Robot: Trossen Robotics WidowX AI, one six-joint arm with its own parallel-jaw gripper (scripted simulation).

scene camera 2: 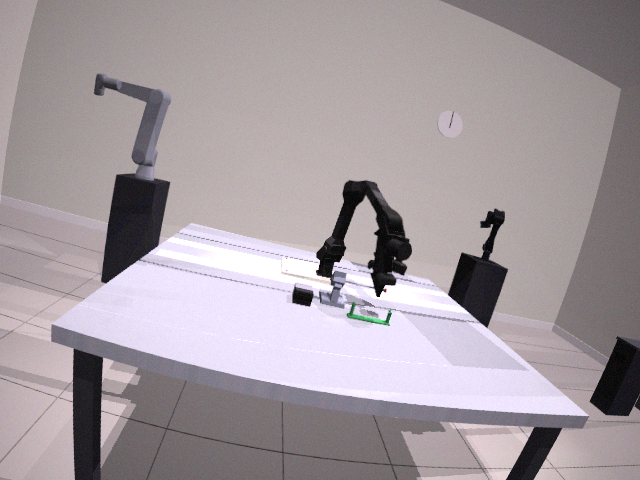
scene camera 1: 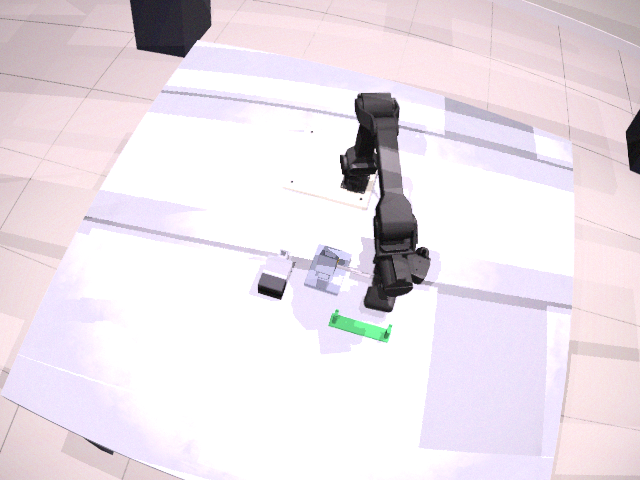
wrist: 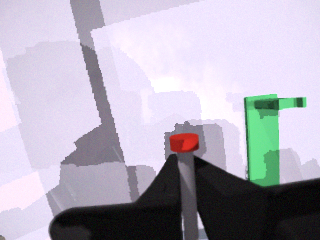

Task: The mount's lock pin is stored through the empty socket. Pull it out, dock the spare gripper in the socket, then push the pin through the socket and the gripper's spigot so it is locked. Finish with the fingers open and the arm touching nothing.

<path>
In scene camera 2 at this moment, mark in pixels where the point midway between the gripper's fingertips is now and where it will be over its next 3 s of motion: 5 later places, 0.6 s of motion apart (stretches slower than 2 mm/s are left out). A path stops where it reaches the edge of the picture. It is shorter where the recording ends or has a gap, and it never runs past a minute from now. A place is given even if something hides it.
My gripper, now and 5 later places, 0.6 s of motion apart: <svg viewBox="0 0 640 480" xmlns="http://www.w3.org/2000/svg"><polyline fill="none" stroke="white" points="377,296 380,296 384,296 385,293 387,290 396,294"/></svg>
</path>
